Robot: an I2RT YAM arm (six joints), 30 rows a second.
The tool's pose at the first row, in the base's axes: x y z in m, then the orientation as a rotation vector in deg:
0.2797, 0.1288, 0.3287, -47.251, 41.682, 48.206
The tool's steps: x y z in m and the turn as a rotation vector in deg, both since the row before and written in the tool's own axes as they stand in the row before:
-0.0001, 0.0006, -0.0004, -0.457, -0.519, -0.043
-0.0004, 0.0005, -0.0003, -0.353, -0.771, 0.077
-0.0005, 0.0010, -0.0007, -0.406, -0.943, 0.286
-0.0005, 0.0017, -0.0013, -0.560, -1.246, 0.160
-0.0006, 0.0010, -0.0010, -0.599, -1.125, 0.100
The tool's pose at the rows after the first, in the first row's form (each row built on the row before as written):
0.2791, 0.1287, 0.3284, -47.427, 41.036, 48.547
0.2784, 0.1285, 0.3284, -47.353, 40.262, 49.041
0.2772, 0.1281, 0.3281, -47.181, 39.412, 49.805
0.2753, 0.1275, 0.3273, -47.032, 38.176, 50.622
0.2740, 0.1268, 0.3269, -46.989, 37.000, 51.352

